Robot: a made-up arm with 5 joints.
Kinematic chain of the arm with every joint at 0, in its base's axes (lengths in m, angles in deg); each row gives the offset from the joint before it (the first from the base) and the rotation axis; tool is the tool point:
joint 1: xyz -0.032 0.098 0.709 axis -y
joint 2: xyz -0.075 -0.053 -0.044 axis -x
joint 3: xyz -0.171 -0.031 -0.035 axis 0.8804 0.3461 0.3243
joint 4: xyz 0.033 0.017 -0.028 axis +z
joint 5: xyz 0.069 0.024 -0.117 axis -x
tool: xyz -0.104 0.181 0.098
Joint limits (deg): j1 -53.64..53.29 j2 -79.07..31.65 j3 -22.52..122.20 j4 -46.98..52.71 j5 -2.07..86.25
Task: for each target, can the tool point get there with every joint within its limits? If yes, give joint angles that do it. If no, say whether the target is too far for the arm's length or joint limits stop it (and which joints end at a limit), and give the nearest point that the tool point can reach.
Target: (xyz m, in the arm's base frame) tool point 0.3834 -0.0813 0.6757
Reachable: no: joint limits stop it (at a limit: joint 1, joint 2, joint 3, joint 4) | nearest point 0.1959 -0.0523 0.5027 | short by 0.257 m
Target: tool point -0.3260 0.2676 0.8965
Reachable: yes | joints -10.46 -33.60 59.94 -15.89 50.83
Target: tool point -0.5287 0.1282 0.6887
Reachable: yes | joints -41.14 15.59 6.39 30.56 59.67
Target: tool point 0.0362 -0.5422 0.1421
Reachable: no: too far | nearest point 0.0202 -0.2057 0.2750 | short by 0.362 m
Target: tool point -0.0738 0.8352 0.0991
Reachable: no: too far | nearest point -0.0859 0.3899 0.3534 | short by 0.513 m
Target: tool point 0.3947 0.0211 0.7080
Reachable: no: joint limits stop it (at a limit: joint 1, joint 3, joint 4) | nearest point 0.1981 0.0240 0.5050 | short by 0.283 m
